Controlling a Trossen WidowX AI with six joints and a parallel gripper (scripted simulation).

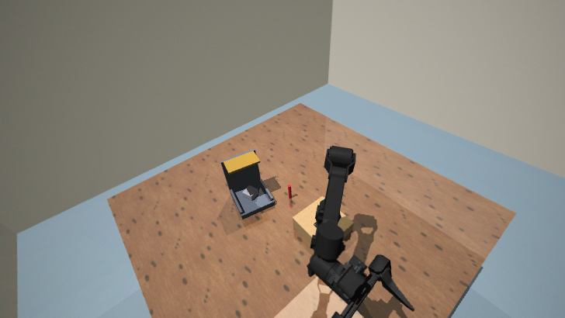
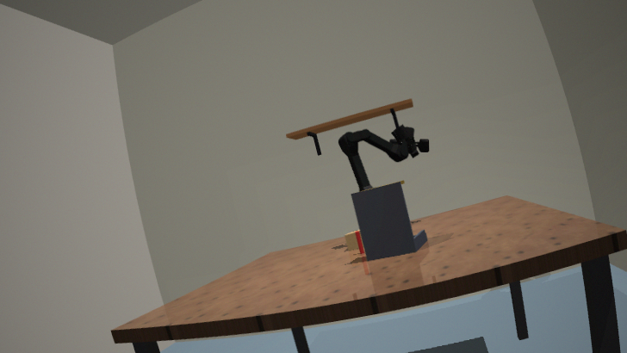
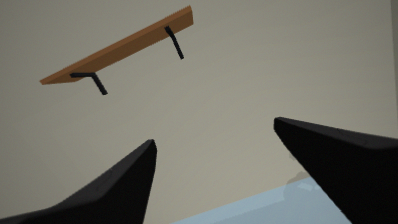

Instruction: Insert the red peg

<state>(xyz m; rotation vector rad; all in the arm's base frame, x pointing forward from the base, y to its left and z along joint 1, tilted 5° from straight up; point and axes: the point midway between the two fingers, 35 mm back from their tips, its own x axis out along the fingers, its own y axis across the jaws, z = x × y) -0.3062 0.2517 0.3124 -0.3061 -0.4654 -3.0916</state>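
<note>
My gripper tip is now 60 cm short of the red peg, 33 cm above it and 27 cm to the left of it. The rest, counted from my gripper tip: back wall (80 cm ahead, 26 cm below, 16 cm to the right); then yellow roof (75 cm ahead, 16 cm below, 15 cm to the right).
</note>
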